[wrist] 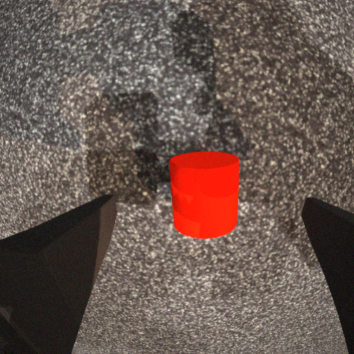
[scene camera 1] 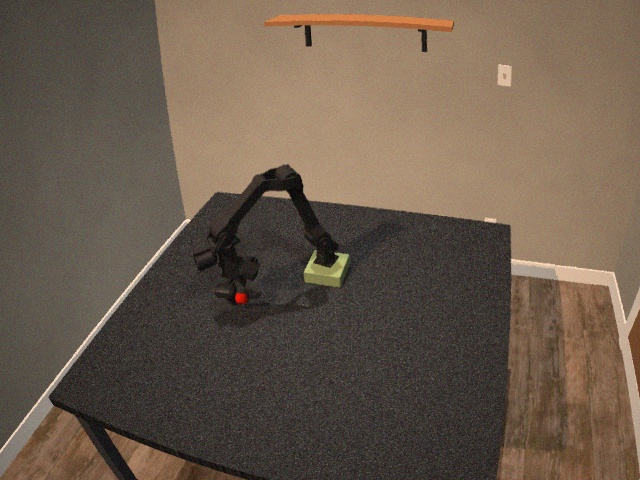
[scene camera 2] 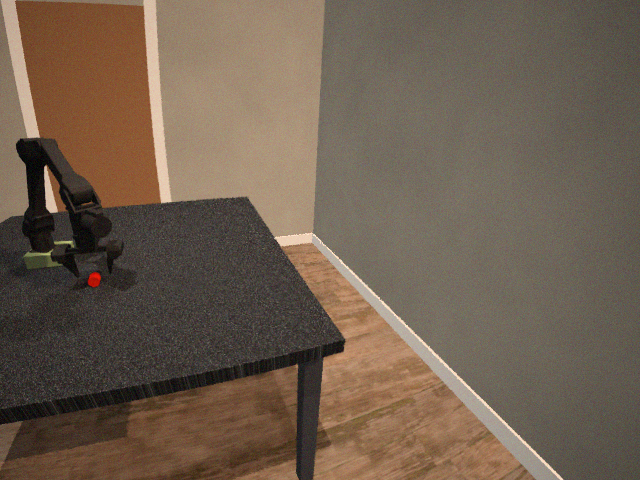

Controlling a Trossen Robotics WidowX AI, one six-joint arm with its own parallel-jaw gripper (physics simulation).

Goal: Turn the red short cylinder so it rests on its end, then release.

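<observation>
The red short cylinder lies on its side on the dark table. In the wrist view one round end faces the top of the picture and its long side runs up and down. My gripper is open and empty, pointing down close over the cylinder. In the wrist view the cylinder shows between the two fingers, with a wide gap on each side. In scene camera 1 the arm hides part of the fingers.
The arm stands on a light green base block, to the right of the cylinder in scene camera 1. An orange shelf hangs on the wall behind the table.
</observation>
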